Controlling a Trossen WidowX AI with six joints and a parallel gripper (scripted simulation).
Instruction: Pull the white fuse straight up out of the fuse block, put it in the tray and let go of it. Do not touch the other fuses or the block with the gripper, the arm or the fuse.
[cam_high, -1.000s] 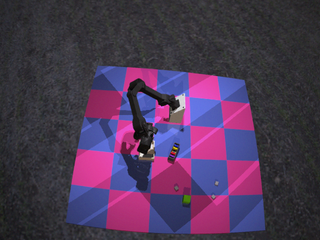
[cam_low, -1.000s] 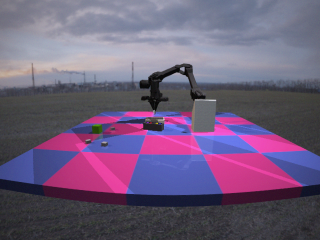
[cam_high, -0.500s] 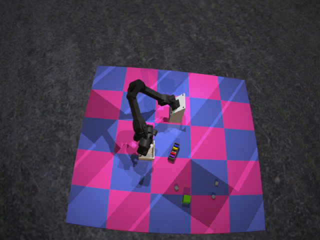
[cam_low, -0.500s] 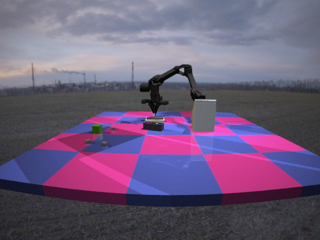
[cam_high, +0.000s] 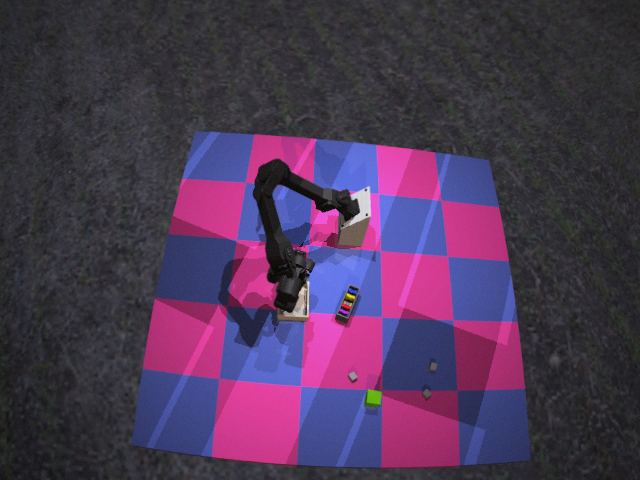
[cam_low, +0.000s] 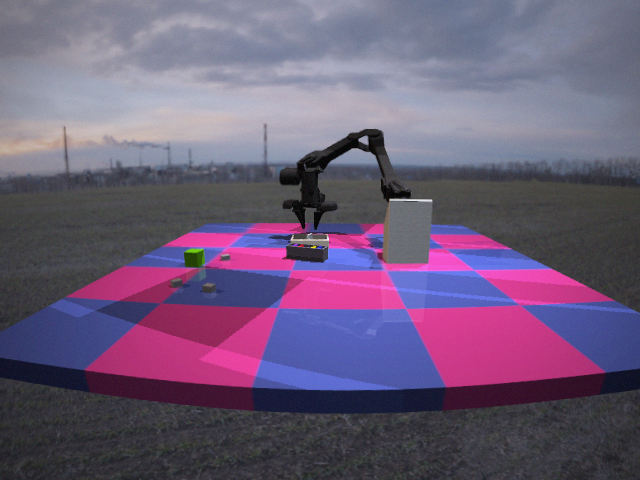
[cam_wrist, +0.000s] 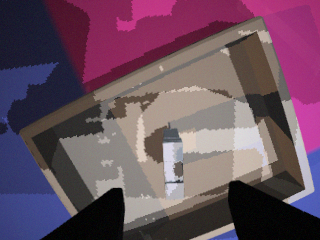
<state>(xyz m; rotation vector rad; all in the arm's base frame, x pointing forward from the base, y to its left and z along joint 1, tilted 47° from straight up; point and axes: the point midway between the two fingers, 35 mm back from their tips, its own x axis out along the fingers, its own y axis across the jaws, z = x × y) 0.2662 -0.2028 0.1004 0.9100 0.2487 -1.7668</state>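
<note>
Right now my gripper tip is 30 mm above the white fuse. Also, from my gripper tip: tray: 50 mm below.
</note>
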